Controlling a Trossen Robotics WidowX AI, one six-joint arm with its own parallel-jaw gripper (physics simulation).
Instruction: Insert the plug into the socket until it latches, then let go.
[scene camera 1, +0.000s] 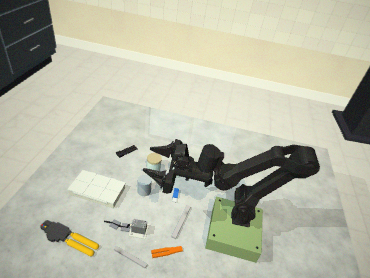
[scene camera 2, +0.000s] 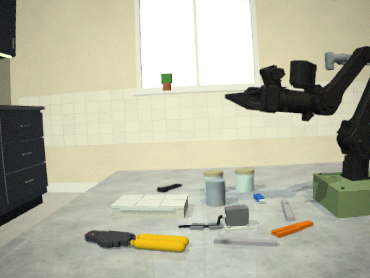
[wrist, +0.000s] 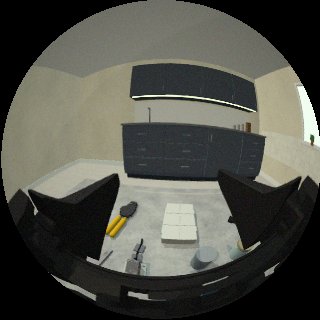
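Where they show: gripper, between the fingertips: (scene camera 1: 146, 158) (scene camera 2: 227, 96) (wrist: 169, 176); arm's base, origin of its link: (scene camera 1: 240, 217) (scene camera 2: 355, 177).
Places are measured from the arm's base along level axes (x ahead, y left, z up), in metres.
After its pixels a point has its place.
Two small grey connector pieces, the plug and socket (scene camera 1: 120, 225) @[x 0.426, y 0.088, z -0.065 m] (scene camera 2: 206, 226) @[x 0.427, y 0.088, z -0.067 m] (wrist: 139, 248), lie end to end on the mat. A black cable runs out at one end, and a short lead at the other reaches a grey box (scene camera 1: 139, 226) @[x 0.354, y 0.097, z -0.026 m] (scene camera 2: 236, 215) @[x 0.361, y 0.100, z -0.041 m] (wrist: 133, 266) @[x 0.359, y 0.081, z -0.026 m] on a white base. I cannot tell which piece is the plug, or whether they are latched. My gripper (scene camera 1: 147, 159) @[x 0.358, y 0.013, z 0.227 m] (scene camera 2: 227, 96) @[x 0.358, y 0.013, z 0.227 m] (wrist: 169, 176) @[x 0.358, y 0.013, z 0.227 m] is open and empty, held high above the mat and well away from the connectors, with its fingers spread wide.
A white tiled block (scene camera 1: 97, 187) @[x 0.559, y -0.042, z -0.036 m] (scene camera 2: 150, 204) @[x 0.561, y -0.007, z -0.036 m] (wrist: 179, 222) @[x 0.542, y -0.047, z -0.035 m], yellow-handled pliers (scene camera 1: 70, 237) @[x 0.568, y 0.178, z -0.051 m] (scene camera 2: 137, 241) @[x 0.570, y 0.189, z -0.053 m] (wrist: 122, 219) @[x 0.557, y 0.158, z -0.051 m], a grey cylinder (scene camera 1: 144, 185) @[x 0.378, y -0.068, z -0.003 m] (scene camera 2: 215, 192) @[x 0.387, y -0.067, z -0.029 m] (wrist: 204, 257) @[x 0.371, y -0.086, z 0.000 m], lidded jars (scene camera 2: 244, 180) @[x 0.277, y -0.200, z -0.030 m], an orange tool (scene camera 1: 167, 251) @[x 0.241, y 0.149, z -0.061 m] (scene camera 2: 292, 229) @[x 0.251, y 0.161, z -0.061 m], grey bars (scene camera 1: 181, 221) @[x 0.211, y 0.022, z -0.060 m] and a blue piece (scene camera 1: 175, 194) @[x 0.254, y -0.097, z -0.059 m] (scene camera 2: 258, 197) @[x 0.259, y -0.090, z -0.058 m] lie around.
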